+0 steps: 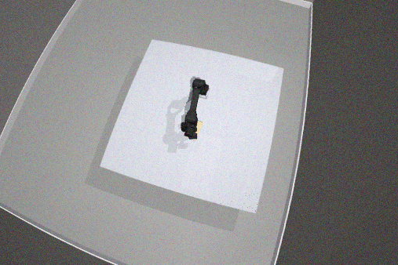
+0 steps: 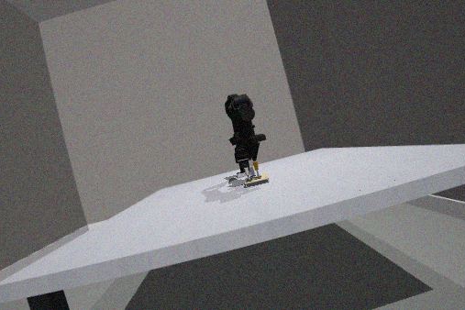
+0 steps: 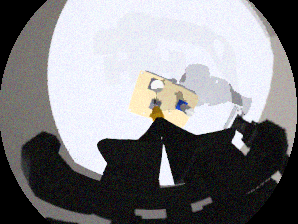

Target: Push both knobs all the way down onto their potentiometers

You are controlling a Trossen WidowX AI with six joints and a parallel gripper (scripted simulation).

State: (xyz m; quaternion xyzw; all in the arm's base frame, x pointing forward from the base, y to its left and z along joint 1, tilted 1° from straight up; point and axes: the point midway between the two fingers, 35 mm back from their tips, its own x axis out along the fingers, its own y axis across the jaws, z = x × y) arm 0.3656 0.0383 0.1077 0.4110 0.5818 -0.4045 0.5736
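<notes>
Right now my gripper tip is 20 mm above the orange knob. The rest, counted from my gripper tip: blue knob (60 mm behind, 50 mm below, 20 mm to the right).
</notes>
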